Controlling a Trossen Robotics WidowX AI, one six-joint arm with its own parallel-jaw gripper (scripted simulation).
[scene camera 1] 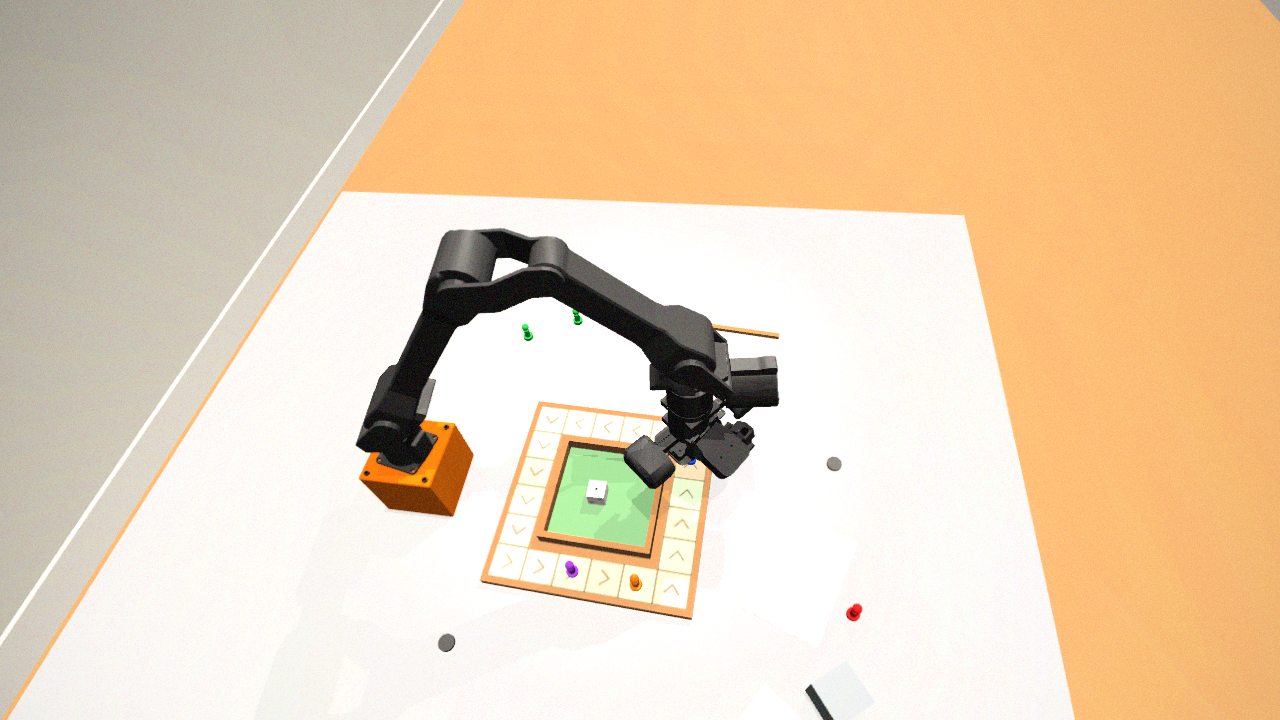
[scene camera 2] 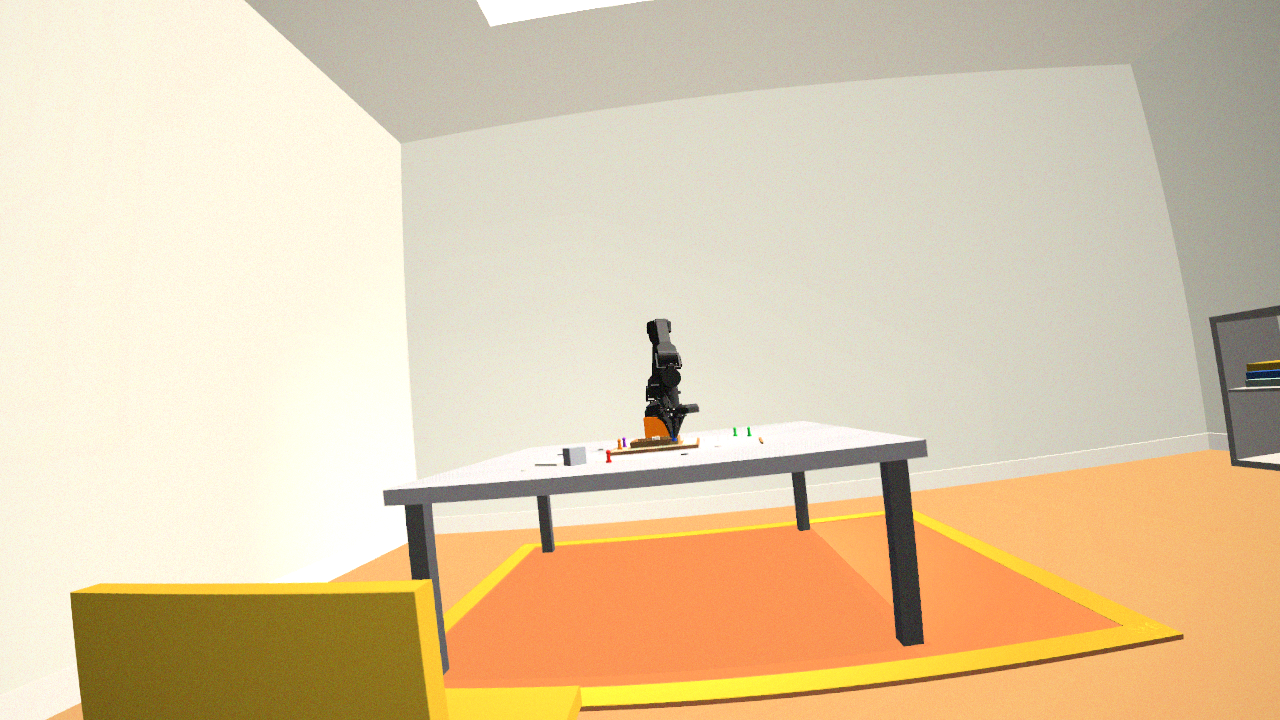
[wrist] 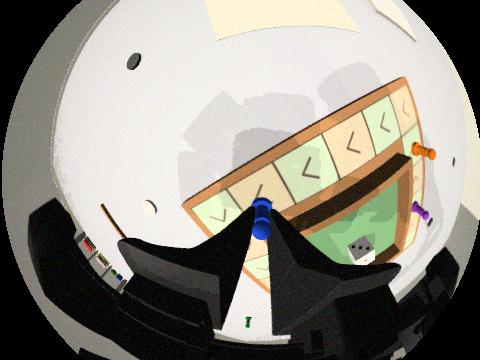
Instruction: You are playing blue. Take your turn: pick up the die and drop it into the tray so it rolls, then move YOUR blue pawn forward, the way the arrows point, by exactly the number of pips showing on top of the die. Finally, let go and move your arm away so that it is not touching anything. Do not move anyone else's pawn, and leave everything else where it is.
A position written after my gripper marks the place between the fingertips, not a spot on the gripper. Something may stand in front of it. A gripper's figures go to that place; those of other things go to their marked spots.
Labels:
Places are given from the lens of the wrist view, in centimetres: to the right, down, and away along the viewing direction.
my gripper [wrist: 261, 213]: 1, 2, 10
green tray [wrist: 376, 220]: 15, 5, 11

